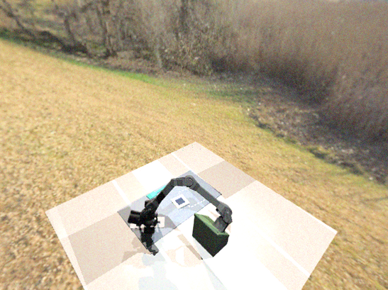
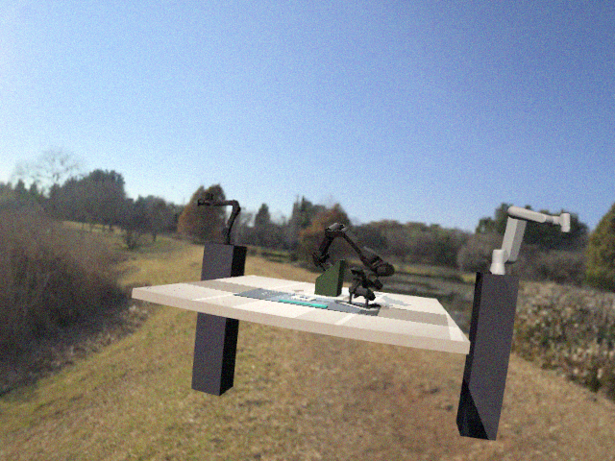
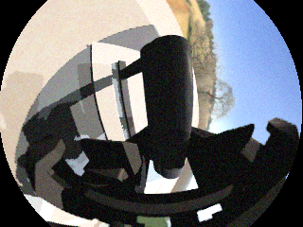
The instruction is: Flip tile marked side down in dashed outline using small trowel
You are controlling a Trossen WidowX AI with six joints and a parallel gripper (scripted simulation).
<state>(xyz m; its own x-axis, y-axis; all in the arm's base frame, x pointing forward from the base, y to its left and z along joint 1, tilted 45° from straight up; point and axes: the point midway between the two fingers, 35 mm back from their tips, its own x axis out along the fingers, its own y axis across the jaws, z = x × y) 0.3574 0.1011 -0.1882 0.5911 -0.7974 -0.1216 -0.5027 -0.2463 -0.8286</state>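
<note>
Now: gripper tip 19 cm to the left of the grey mat, 7 cm above it and 2 cm short of it. Round my gripper tip: tile (23 cm to the right, 5 cm below, 1 cm behind); then teal trowel (17 cm to the right, 16 cm ahead, 5 cm below).
</note>
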